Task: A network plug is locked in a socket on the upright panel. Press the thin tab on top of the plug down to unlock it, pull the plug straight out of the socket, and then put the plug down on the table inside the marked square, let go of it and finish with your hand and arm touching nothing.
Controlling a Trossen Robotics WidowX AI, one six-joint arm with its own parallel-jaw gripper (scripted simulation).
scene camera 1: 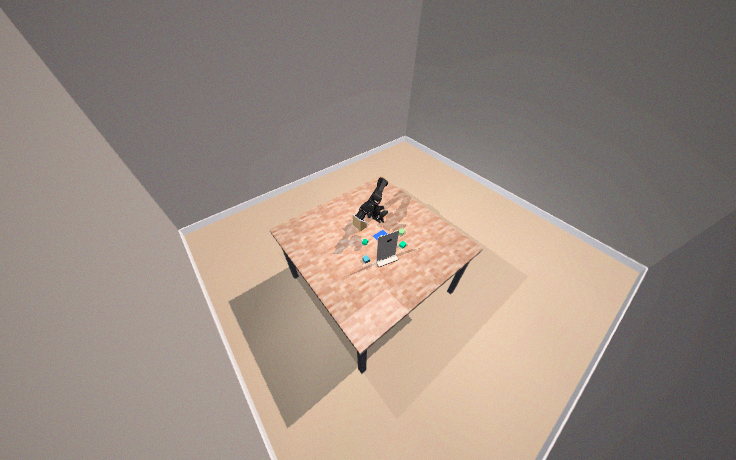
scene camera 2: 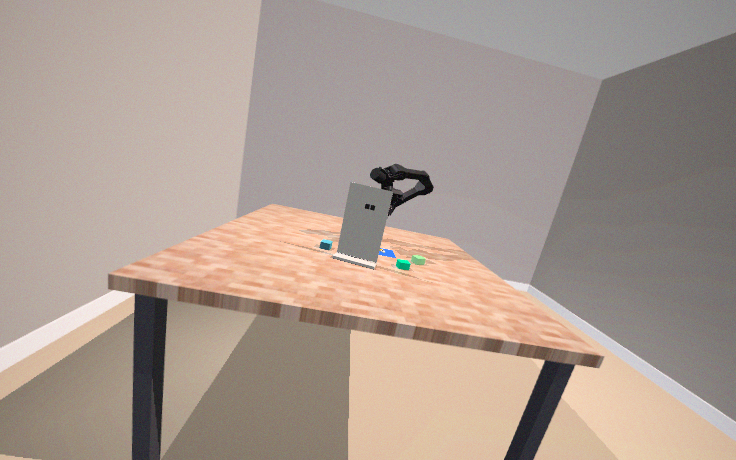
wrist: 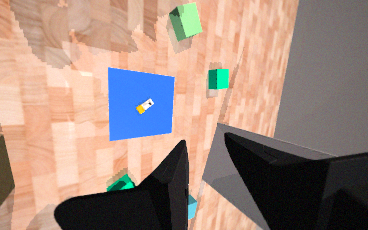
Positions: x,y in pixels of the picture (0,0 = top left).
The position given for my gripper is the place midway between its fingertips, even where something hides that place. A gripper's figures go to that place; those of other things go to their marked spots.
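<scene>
My gripper (wrist: 205,141) is 0.11 m from the lens, and there's a blue marked square (wrist: 127,89) that's 0.25 m from the lens.
</scene>
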